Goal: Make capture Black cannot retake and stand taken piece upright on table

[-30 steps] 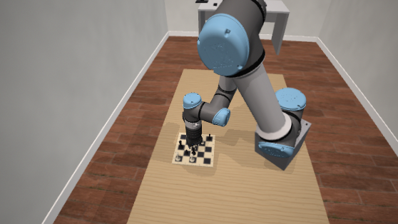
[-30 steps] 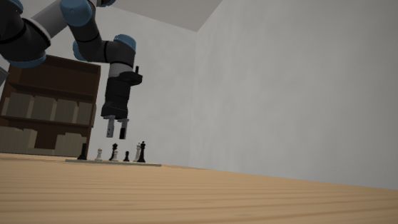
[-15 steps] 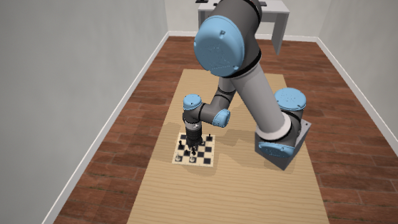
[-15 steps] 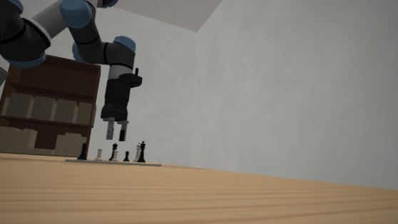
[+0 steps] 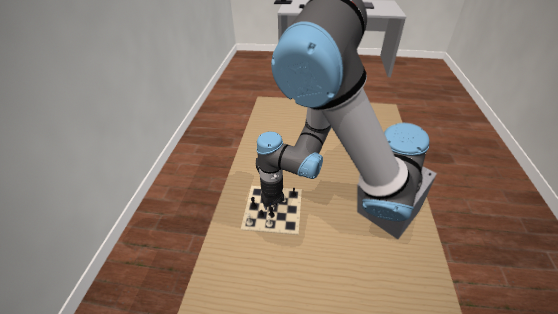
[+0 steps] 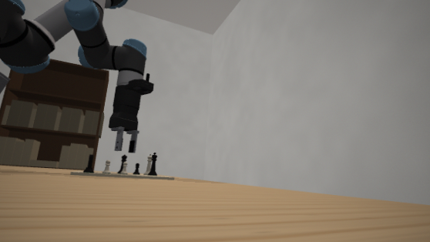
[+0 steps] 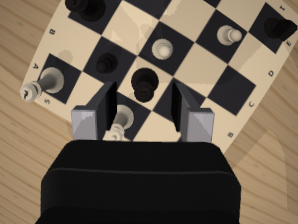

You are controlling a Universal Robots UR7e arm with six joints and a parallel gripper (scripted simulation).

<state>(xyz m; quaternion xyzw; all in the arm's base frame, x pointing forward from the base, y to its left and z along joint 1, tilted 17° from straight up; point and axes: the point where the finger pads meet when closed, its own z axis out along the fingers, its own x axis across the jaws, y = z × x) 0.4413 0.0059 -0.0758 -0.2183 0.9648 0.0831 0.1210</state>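
The black pawn is 6 cm below my hand and 4 cm ahead of it. Round my hand: chessboard (8 cm below, 4 cm to the right).
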